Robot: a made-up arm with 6 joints.
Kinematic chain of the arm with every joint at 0, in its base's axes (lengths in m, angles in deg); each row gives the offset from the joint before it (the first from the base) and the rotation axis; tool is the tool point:
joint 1: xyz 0 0 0.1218 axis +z
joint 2: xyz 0 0.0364 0 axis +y
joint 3: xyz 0 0 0.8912 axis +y
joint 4: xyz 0 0 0.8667 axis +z
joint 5: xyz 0 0 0 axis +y
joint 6: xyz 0 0 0.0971 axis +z
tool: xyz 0 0 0
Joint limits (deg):
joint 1: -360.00..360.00
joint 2: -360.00..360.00
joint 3: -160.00..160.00
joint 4: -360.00..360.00
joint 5: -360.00..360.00
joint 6: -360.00..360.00
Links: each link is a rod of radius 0.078 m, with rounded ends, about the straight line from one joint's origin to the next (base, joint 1, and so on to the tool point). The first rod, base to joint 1, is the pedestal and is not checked.
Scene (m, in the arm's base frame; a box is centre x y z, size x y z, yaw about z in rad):
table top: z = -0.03
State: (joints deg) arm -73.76 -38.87 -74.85 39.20 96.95 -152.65
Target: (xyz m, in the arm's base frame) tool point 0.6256 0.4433 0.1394
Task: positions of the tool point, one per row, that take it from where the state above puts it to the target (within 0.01 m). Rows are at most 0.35 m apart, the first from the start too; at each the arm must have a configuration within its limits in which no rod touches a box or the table.
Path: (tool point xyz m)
1: 0.0169 1.2901 0.4343
2: 0.2829 1.1501 0.3386
3: 0.4826 0.9436 0.2559
4: 0.5990 0.6978 0.1887
5: 0.6256 0.4432 0.1394

